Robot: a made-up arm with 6 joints.
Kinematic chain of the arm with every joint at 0, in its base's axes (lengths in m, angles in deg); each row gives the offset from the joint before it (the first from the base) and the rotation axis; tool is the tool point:
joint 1: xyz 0 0 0.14 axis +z
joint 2: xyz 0 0.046 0 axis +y
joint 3: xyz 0 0 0.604 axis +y
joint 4: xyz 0 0 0.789 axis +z
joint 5: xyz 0 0 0 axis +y
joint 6: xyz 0 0 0.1 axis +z
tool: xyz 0 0 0
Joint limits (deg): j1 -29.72..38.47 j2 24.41..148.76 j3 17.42..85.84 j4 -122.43..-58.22 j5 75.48..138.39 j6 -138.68..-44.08
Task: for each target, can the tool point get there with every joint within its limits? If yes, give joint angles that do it. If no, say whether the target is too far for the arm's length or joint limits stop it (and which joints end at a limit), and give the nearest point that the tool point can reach.
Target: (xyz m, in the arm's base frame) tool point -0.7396 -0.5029 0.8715
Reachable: no: joint limits stop it (at a limit: joint 1, joint 2, joint 3, joint 4) | nearest point 0.6018 -0.3579 1.2489 | short by 1.401 m
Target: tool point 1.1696 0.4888 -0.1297
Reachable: yes | joints 24.98 76.23 43.34 -76.08 86.30 -100.74
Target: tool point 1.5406 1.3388 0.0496
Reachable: no: too far | nearest point 1.1248 0.8482 0.0776 | short by 0.644 m
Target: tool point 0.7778 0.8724 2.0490
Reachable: no: too far | nearest point 0.6124 0.4410 1.3312 | short by 0.854 m
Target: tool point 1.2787 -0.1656 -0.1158
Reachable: yes | joints -5.18 76.80 44.42 -105.41 81.95 -66.06
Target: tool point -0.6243 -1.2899 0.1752
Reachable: no: joint limits stop it (at a limit: joint 1, joint 2, joint 3, joint 4) | nearest point -0.2680 -0.2615 -0.7999 | short by 1.461 m
